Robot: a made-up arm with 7 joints.
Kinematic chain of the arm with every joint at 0, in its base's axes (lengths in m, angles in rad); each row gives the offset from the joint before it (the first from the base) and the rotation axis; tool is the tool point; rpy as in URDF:
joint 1: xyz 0 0 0.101 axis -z
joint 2: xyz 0 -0.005 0.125 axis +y
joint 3: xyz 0 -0.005 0.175 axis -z
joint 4: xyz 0 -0.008 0.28 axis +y
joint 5: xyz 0 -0.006 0.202 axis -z
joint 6: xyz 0 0 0.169 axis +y
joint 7: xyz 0 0 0.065 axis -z
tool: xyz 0 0 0 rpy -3.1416 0 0
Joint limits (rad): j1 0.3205..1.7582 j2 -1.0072..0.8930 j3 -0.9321..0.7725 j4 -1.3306..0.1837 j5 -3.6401..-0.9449 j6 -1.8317..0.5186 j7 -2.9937..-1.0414
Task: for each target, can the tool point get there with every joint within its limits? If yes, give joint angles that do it. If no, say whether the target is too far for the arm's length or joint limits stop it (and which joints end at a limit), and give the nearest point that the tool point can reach.
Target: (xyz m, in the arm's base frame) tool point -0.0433 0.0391 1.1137
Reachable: yes | joints 1.6004 -0.0510 -0.7263 -0.0430 -1.6567 -0.2613 -2.0618
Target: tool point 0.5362 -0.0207 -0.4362
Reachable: no: joint limits stop it (at a limit: joint 1, joint 2, joint 4, joint 6) | nearest point 0.3819 0.5508 0.2405 | short by 0.899 m
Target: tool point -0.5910 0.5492 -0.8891
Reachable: no: too far | nearest point -0.4910 0.4563 0.1490 | short by 1.047 m
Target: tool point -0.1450 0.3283 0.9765
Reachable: yes | joints 1.4541 -0.3437 -0.2351 -0.2815 -1.8084 -1.4655 -2.6232
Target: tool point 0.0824 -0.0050 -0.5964
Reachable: no: joint limits stop it (at a limit: joint 1, joint 2, joint 4, joint 5) | nearest point 0.1572 0.6148 0.1762 | short by 0.993 m
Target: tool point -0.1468 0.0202 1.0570
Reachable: yes | joints 0.4449 -0.1639 -0.2824 -0.1923 -2.8464 -1.3810 -2.7600
